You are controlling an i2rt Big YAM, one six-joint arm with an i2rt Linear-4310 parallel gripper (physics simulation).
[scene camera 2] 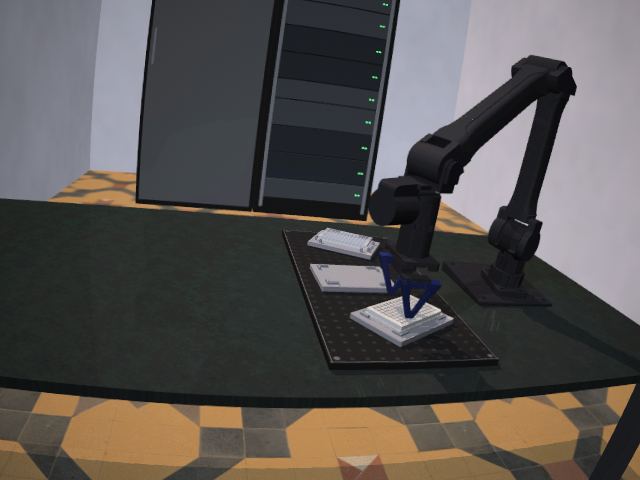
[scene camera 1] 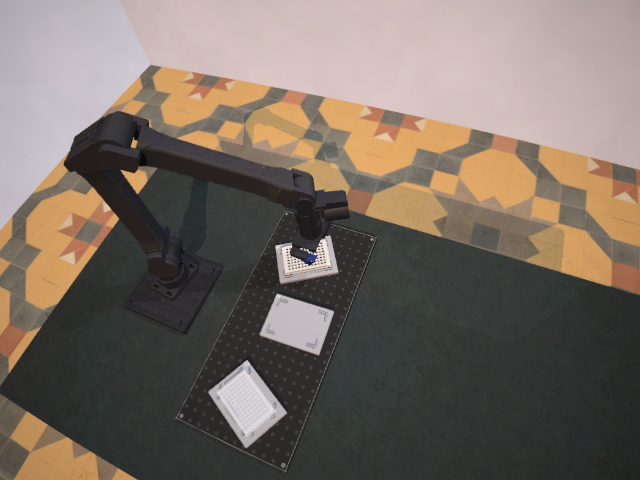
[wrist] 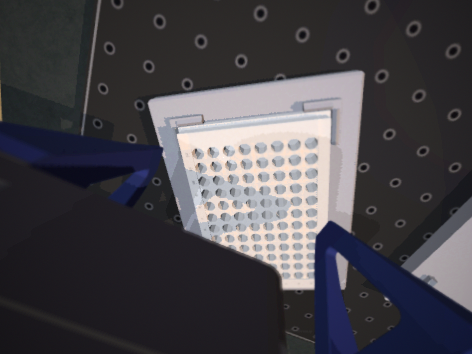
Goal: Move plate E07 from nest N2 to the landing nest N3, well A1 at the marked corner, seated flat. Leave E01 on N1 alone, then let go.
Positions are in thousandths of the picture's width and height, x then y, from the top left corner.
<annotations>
my gripper: scene camera 2 624, 636; scene camera 1 493, 520; wrist 518, 552
</annotations>
